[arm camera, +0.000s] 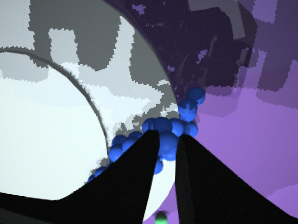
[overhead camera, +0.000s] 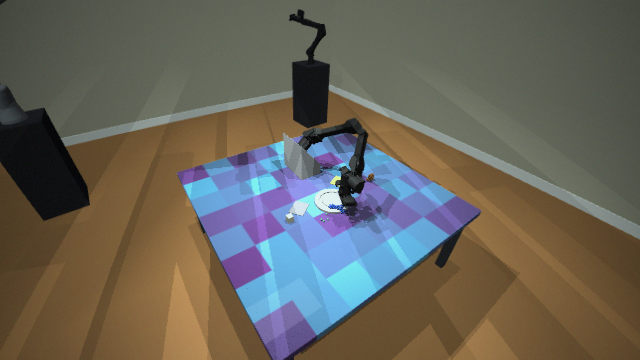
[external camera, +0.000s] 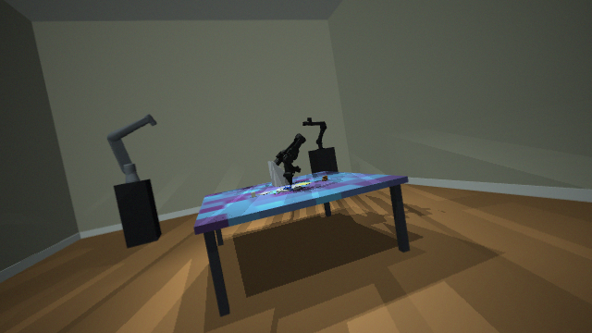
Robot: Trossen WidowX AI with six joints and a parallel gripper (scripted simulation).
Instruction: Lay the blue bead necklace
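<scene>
Right now my gripper tip is 9 cm past the round white bead board, 3 cm above it and 1 cm to the right of it. Round my gripper tip: cream cube: 27 cm to the right, 11 cm behind, 2 cm below; yellow patch: 19 cm behind, 17 cm to the left, 4 cm below; flat grey square: 17 cm to the right, 16 cm behind, 4 cm below.
</scene>
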